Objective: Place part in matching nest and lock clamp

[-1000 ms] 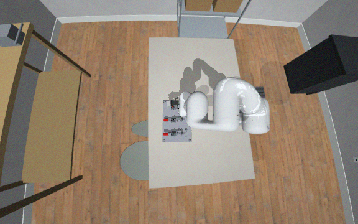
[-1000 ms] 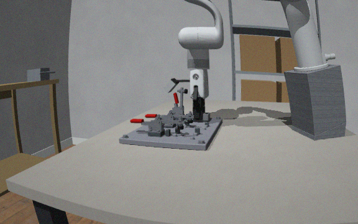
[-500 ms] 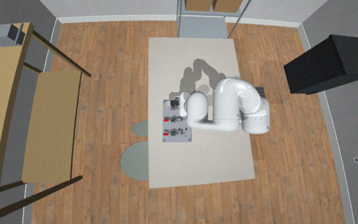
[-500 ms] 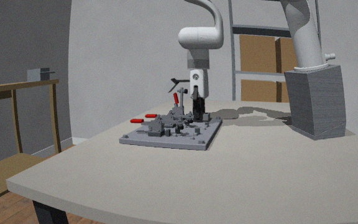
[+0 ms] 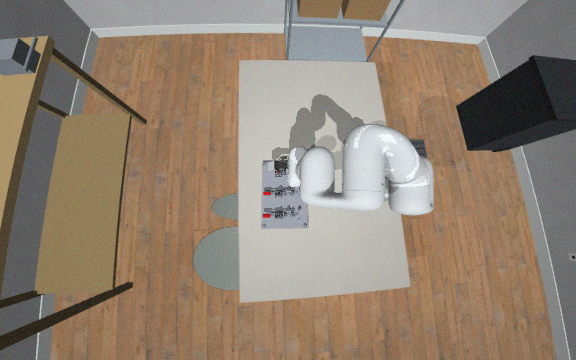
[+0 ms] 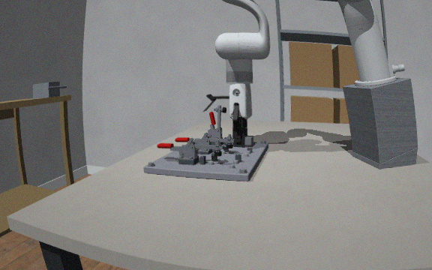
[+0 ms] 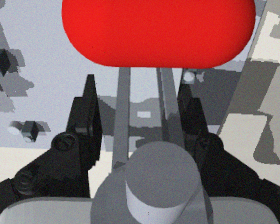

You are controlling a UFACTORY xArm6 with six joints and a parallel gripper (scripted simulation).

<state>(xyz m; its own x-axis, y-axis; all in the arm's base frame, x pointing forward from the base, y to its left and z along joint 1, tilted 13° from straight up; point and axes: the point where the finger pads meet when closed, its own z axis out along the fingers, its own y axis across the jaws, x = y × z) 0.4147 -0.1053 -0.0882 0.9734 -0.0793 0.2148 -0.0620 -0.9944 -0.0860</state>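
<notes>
The grey block part is 10 mm below my hand. From my hand the other things lie so: grey fixture plate 110 mm to the left, 50 mm ahead, 40 mm below.
</notes>
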